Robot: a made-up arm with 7 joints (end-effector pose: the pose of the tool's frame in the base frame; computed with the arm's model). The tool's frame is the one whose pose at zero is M.
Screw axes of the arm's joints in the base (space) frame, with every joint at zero. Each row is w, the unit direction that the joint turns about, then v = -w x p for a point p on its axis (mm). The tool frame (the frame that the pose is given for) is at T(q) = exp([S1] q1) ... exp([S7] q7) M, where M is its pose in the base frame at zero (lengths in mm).
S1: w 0 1 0 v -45.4 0 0
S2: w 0 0 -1 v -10.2 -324.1 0
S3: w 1 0 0 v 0 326.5 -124.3
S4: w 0 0 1 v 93.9 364.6 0
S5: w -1 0 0 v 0 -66.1 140.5
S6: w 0 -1 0 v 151.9 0 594.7
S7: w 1 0 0 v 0 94.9 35.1
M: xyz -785.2 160.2 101.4 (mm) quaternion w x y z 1 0 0 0
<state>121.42 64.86 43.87 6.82 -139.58 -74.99 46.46</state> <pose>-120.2 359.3 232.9 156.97 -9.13 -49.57</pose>
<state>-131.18 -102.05 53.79 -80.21 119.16 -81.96 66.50</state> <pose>378.7 191.4 -731.5 5.04 -78.16 -92.40</pose>
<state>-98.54 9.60 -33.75 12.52 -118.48 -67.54 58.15</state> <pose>58.5 -312.2 -528.6 60.78 26.11 88.01</pose>
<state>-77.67 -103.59 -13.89 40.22 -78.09 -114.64 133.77</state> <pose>142.5 125.8 -64.5 -24.92 33.53 -68.78</pose>
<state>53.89 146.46 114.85 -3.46 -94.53 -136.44 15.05</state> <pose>196.0 -275.8 142.9 21.27 3.51 42.78</pose>
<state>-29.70 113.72 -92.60 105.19 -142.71 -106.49 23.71</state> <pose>-815.9 51.9 95.4 -129.09 -32.60 -60.28</pose>
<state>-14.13 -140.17 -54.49 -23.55 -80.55 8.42 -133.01</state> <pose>137.6 -43.4 -191.6 -44.44 -115.82 60.45</pose>
